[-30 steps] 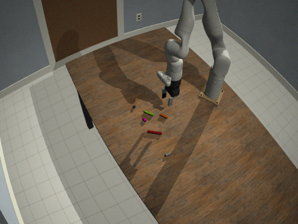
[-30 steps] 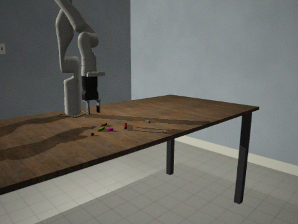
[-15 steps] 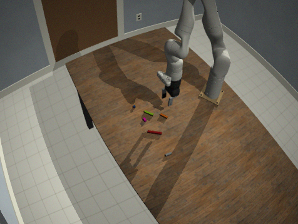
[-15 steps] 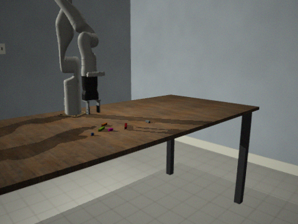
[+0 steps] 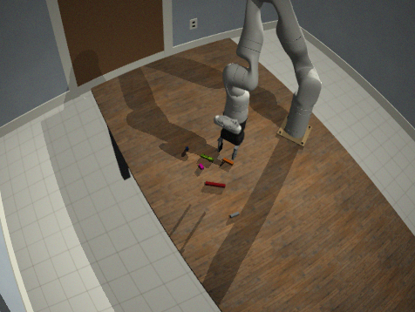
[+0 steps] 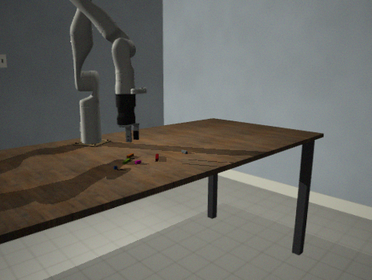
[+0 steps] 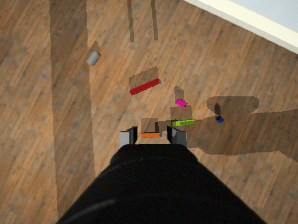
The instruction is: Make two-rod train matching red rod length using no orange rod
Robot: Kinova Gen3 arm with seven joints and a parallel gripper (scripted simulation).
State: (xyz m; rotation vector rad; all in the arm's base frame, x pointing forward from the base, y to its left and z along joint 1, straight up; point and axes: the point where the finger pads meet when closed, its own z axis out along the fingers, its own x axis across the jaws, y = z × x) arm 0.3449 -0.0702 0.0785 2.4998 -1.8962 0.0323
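Right now my hand is 70 mm short of the magenta rod, 50 mm to the left of it and 80 mm above it. The rest, counted from my hand: lime rod 30 mm ahead, 70 mm to the right, 80 mm below; orange rod 10 mm behind, 80 mm below; red rod 90 mm ahead, 40 mm to the left, 80 mm below.
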